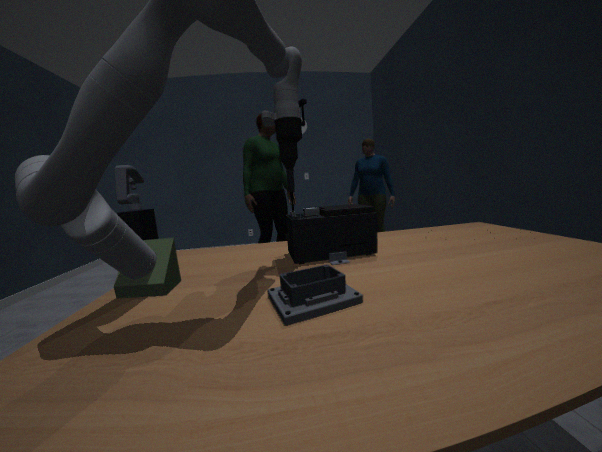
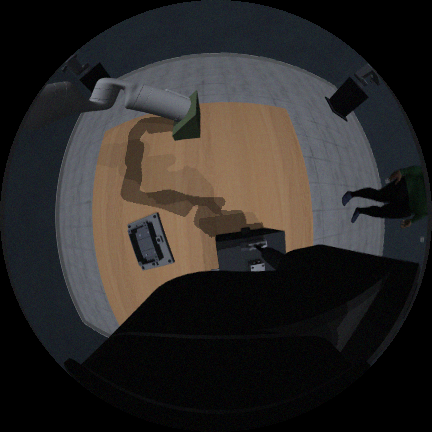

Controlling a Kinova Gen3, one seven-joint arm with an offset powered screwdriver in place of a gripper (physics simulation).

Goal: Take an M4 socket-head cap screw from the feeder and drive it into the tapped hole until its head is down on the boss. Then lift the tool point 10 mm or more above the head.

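Observation:
The black screw feeder (image 1: pixel 332 236) (image 2: pixel 231 254) stands on the table. My dark screwdriver, which is the gripper (image 1: pixel 293 212) (image 2: pixel 258 246), points down with its thin tip at the left end of the feeder's top, by the small pick-up spot. A gap between tip and feeder cannot be made out. No screw can be told at the tip; it is too small and dark. A dark open-topped housing (image 1: pixel 300 292) (image 2: pixel 145 243) sits on a grey base plate (image 1: pixel 347 302) (image 2: pixel 163 244), apart from the tool. The tapped hole and its boss cannot be told.
A small grey bracket (image 1: pixel 338 258) lies beside the feeder. The arm's base stands on a green wedge block (image 1: pixel 167 265) (image 2: pixel 192 127) at the table's edge. A person in green (image 1: pixel 264 165) (image 2: pixel 416 192) and one in blue (image 1: pixel 371 172) stand beyond the wooden table (image 1: pixel 425 325) (image 2: pixel 250 165).

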